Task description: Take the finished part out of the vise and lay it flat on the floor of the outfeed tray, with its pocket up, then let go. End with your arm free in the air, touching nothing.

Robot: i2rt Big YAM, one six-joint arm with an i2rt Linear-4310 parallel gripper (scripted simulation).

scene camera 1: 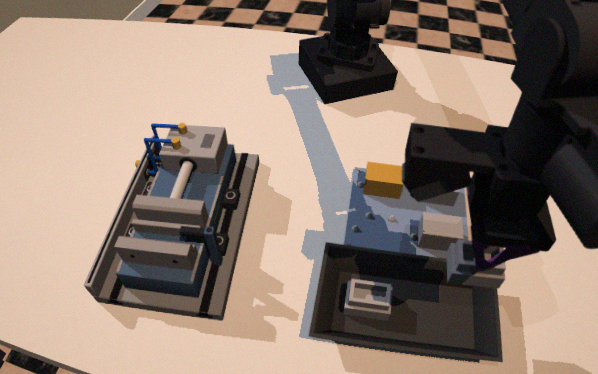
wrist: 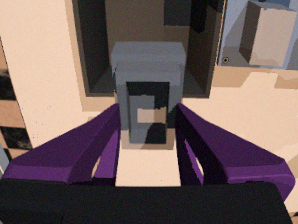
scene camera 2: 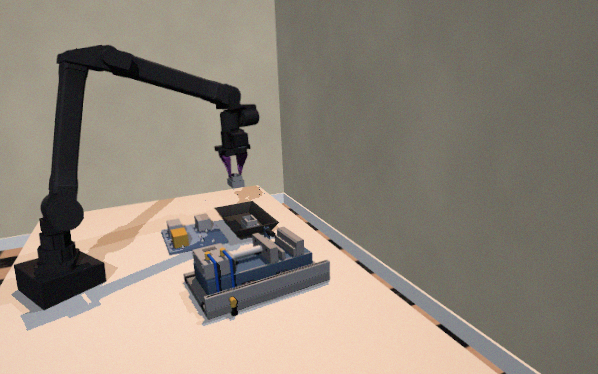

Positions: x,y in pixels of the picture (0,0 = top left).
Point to a grey block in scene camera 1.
At 435,231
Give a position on an orange block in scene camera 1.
385,180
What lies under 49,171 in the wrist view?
My gripper.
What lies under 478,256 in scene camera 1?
My gripper.
